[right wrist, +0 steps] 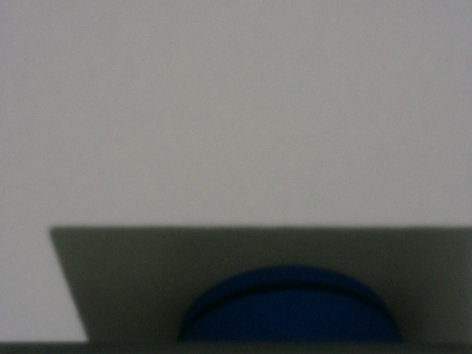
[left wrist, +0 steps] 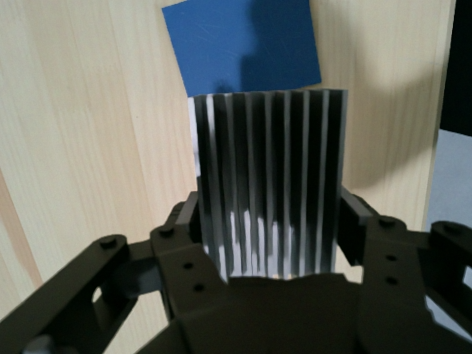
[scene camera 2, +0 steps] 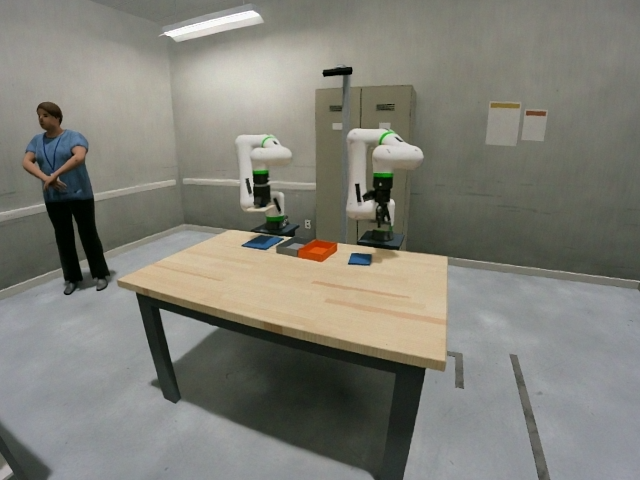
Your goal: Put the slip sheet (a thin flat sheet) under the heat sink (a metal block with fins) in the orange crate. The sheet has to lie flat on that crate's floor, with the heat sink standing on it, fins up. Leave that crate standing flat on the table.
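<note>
The heat sink (left wrist: 270,150), a dark metal block with long fins, is clamped between the fingers of my left gripper (left wrist: 269,220) (scene camera 2: 382,215), fins facing the wrist camera. It hangs above the table beside the small blue pad. The slip sheet (scene camera 2: 255,208) (right wrist: 235,125), thin and pale, hangs level on the suction cup of my right gripper (scene camera 2: 261,204) (right wrist: 292,310), above the table's back edge. In the right wrist view the sheet fills most of the picture and hides what is below. The orange crate (scene camera 2: 309,254) stands flat on the table, its visible floor bare.
A grey crate (scene camera 2: 286,251) stands against the orange crate's left side. A large blue pad (scene camera 2: 262,242) lies left of the crates. A small blue pad (scene camera 2: 360,259) (left wrist: 215,50) lies to their right. The wooden table's (scene camera 2: 289,299) back edge is near both arm bases.
</note>
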